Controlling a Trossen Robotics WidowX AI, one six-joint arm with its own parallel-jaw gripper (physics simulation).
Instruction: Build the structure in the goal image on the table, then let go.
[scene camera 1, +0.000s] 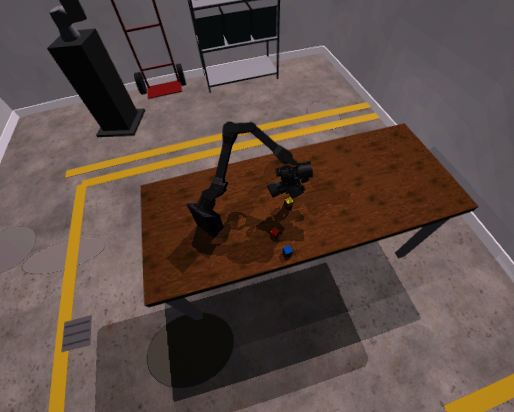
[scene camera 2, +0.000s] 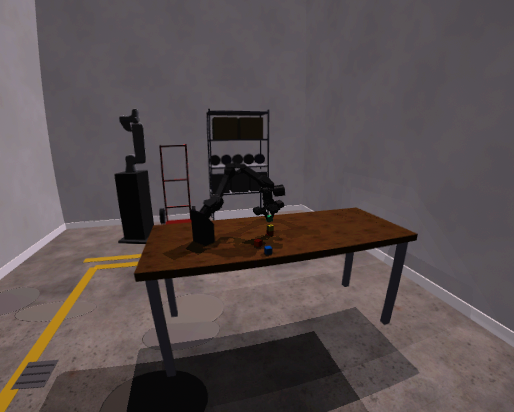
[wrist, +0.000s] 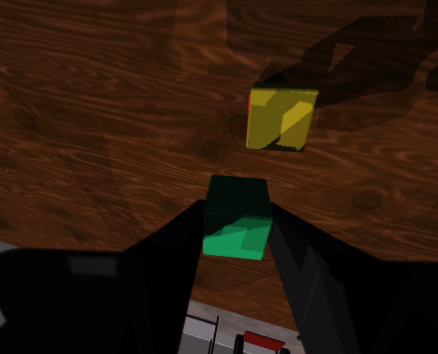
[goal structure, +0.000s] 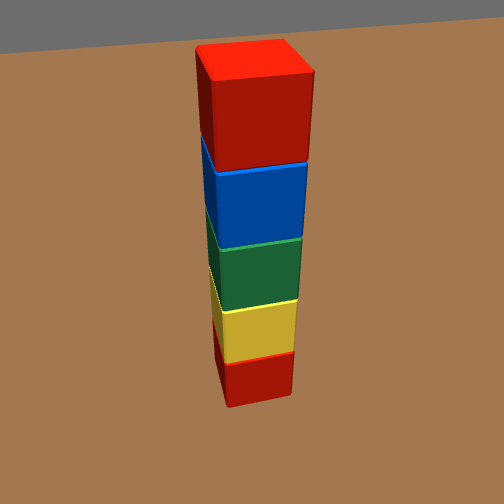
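Pixels of known places: gripper, fingertip midpoint: (scene camera 2: 269, 219) (wrist: 234, 208); arm's base at its link origin: (scene camera 1: 203, 208) (scene camera 2: 202, 216).
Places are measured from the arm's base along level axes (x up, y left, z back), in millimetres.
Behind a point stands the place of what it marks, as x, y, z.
Observation:
My gripper (scene camera 2: 269, 216) {-59, 146, -386} (wrist: 234, 208) {-59, 146, -386} is shut on a green cube (scene camera 2: 269, 218) {-51, 131, -384} (wrist: 237, 217) {-41, 135, -388} and holds it above the table (scene camera 1: 380, 170) {-148, 338, -911} (scene camera 2: 345, 225) {-148, 272, -916} (wrist: 75, 100) {-148, 189, -561}. A yellow cube (scene camera 1: 289, 201) {-83, 91, -390} (scene camera 2: 270, 227) {-91, 81, -389} (wrist: 281, 120) {-83, 97, -388} sits on top of a red cube (scene camera 2: 270, 233) {-132, 88, -390}, apart from the held cube. The lower red cube shows as a thin edge in the wrist view. Another red cube (scene camera 1: 275, 232) {-115, -59, -320} (scene camera 2: 258, 243) {-127, -72, -321} lies on the table in the arm's shadow. A blue cube (scene camera 1: 287, 251) {-115, -153, -372} (scene camera 2: 268, 250) {-125, -162, -375} lies nearer the front edge.
The arm's base (scene camera 1: 205, 220) {17, -69, -22} (scene camera 2: 203, 227) {-38, -68, -22} stands on the left part of the table. Behind the table, on the floor, are a red hand truck (scene camera 1: 164, 90) (scene camera 2: 175, 180), a shelf rack (scene camera 1: 278, 45) (scene camera 2: 268, 150) and a black pedestal (scene camera 1: 95, 80) (scene camera 2: 134, 205) bearing another arm.

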